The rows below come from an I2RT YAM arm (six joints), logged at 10 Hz.
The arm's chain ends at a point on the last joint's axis. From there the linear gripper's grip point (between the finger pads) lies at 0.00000 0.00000 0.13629 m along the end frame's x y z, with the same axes.
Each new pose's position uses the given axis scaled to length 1; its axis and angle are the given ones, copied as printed.
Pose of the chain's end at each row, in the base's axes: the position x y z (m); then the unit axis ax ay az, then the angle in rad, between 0 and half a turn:
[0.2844 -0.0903 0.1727 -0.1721 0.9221 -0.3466 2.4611]
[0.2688 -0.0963 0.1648 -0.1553 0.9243 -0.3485 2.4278]
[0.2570 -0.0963 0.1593 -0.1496 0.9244 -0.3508 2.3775]
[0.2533 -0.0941 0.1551 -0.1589 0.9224 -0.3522 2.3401]
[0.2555 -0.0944 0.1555 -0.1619 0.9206 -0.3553 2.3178]
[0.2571 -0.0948 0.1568 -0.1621 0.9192 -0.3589 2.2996]
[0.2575 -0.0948 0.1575 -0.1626 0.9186 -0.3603 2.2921]
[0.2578 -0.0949 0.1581 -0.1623 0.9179 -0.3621 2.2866]
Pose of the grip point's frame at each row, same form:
[0.3779 -0.1530 0.0959 -0.1721 0.9221 -0.3466 2.4611]
[0.3642 -0.1595 0.0908 -0.1553 0.9243 -0.3485 2.4278]
[0.3565 -0.1583 0.0898 -0.1496 0.9244 -0.3508 2.3775]
[0.3565 -0.1536 0.0890 -0.1589 0.9224 -0.3522 2.3401]
[0.3607 -0.1531 0.0918 -0.1619 0.9206 -0.3553 2.3178]
[0.3638 -0.1532 0.0953 -0.1621 0.9192 -0.3589 2.2996]
[0.3648 -0.1530 0.0969 -0.1626 0.9186 -0.3603 2.2921]
[0.3655 -0.1532 0.0983 -0.1623 0.9179 -0.3621 2.2866]

